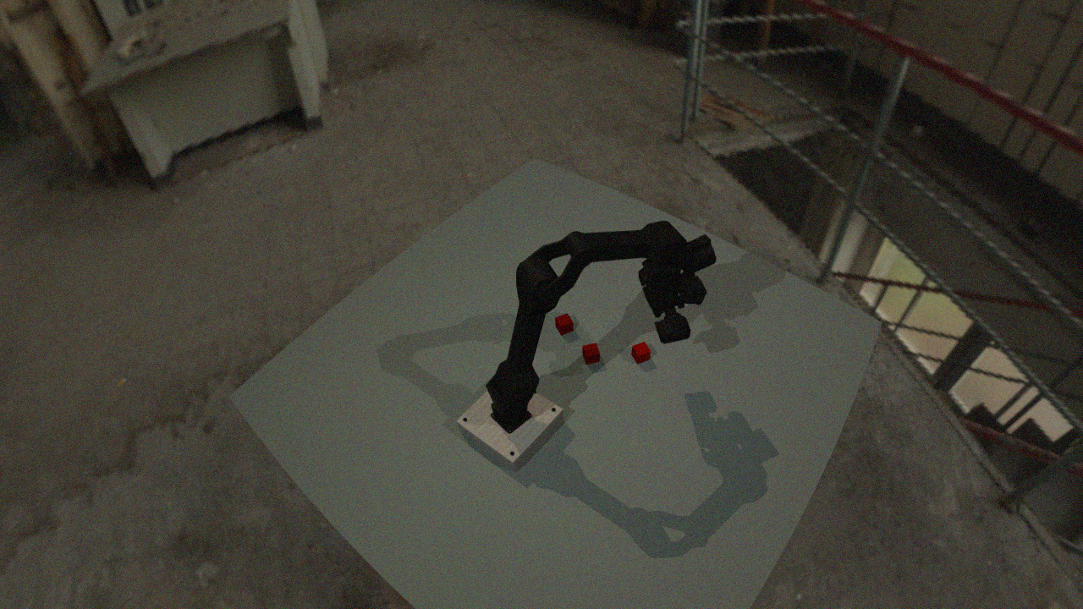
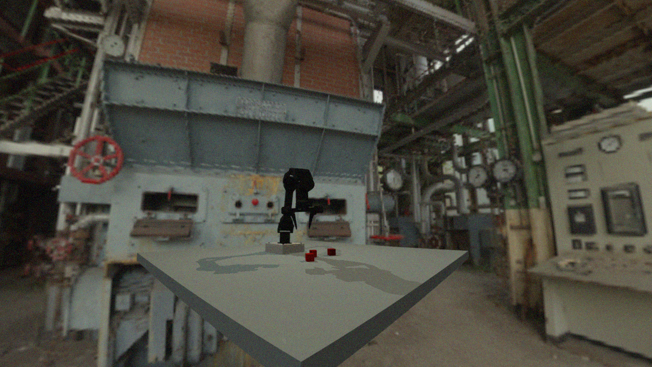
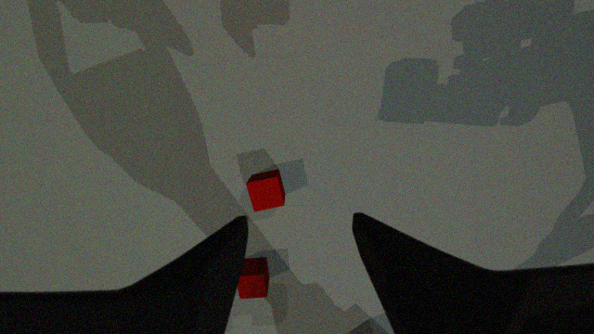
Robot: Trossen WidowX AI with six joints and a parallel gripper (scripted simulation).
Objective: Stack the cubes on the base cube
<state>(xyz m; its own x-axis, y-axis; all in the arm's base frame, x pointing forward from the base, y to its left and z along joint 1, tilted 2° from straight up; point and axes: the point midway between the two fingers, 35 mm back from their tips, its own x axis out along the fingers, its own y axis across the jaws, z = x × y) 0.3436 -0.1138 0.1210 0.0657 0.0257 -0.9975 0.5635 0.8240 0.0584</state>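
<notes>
Now: gripper tip 7 cm past the base cube, 24 cm to the right of it and 13 cm above it.
</notes>
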